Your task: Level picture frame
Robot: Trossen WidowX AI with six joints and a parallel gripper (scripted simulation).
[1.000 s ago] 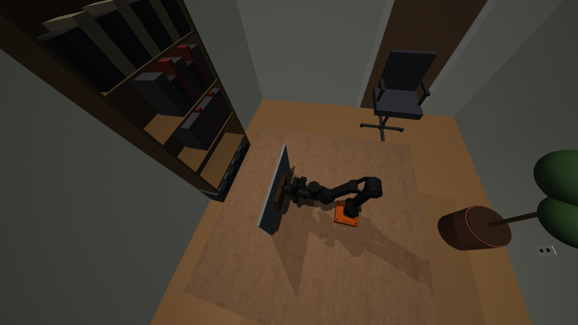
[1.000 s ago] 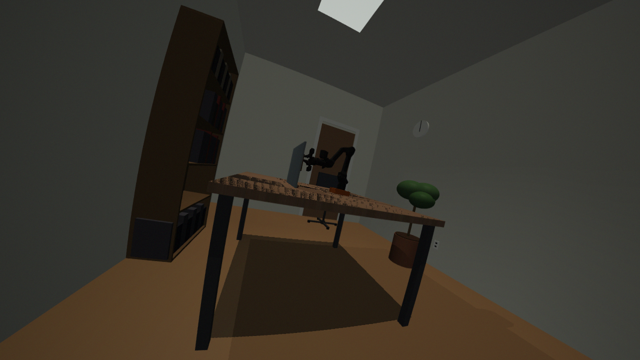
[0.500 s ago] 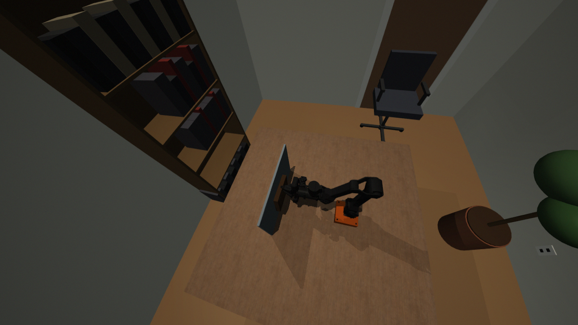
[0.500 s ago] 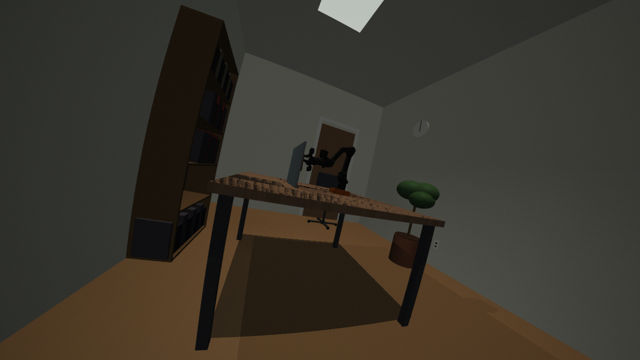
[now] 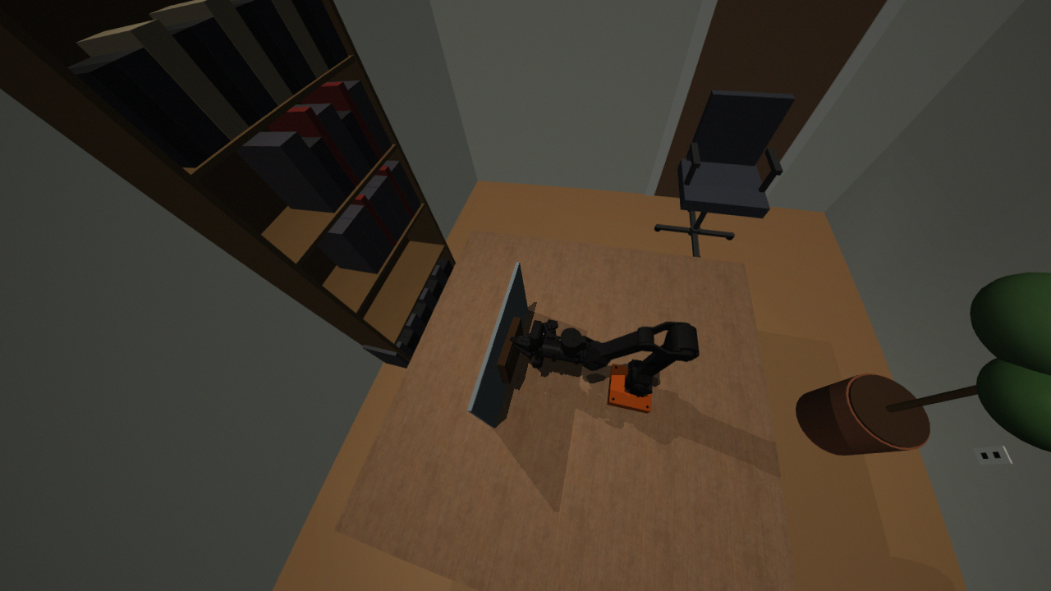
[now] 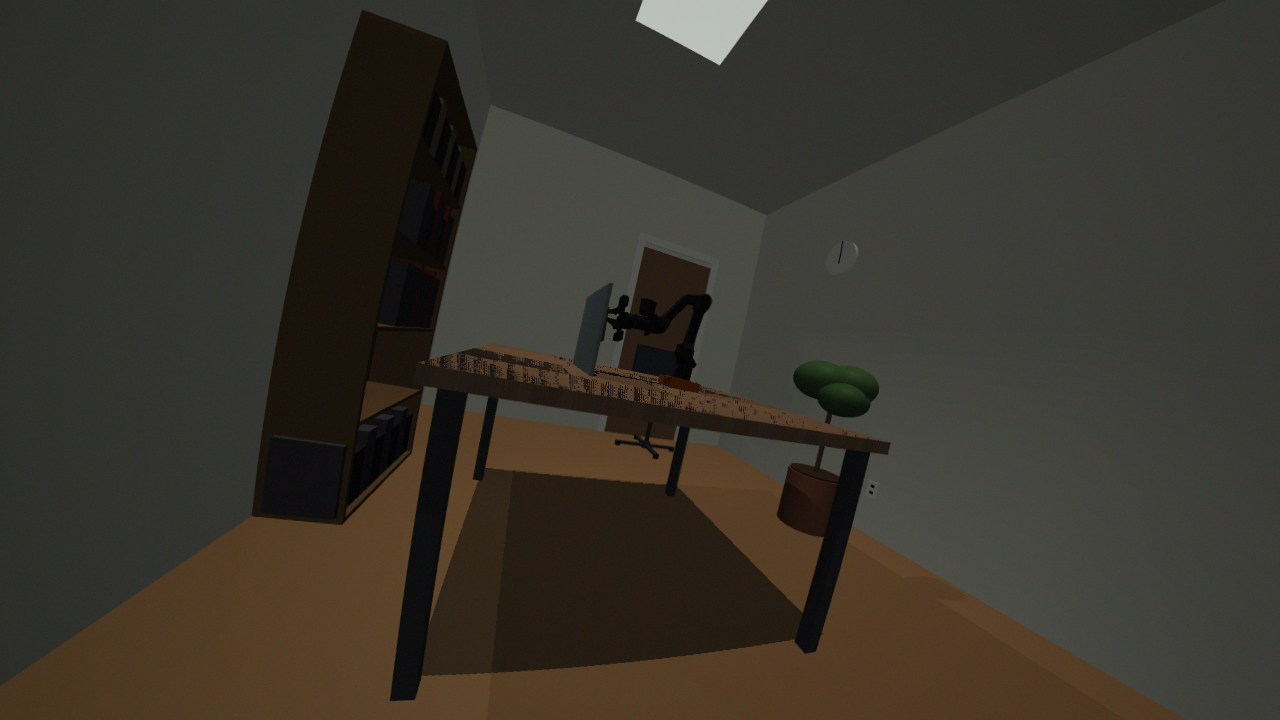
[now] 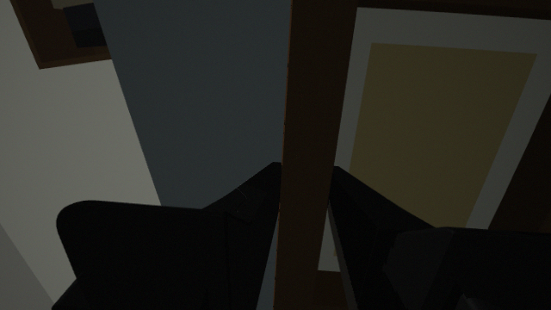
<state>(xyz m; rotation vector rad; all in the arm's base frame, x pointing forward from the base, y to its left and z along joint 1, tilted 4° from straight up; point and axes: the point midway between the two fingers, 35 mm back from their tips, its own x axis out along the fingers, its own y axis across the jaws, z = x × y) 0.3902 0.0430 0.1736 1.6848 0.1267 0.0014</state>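
My gripper tip is now 50 mm above the picture frame, 10 mm to the right of it and 10 mm short of it. Also, from my gripper tip: grey wall panel: 70 mm below, 20 mm ahead.
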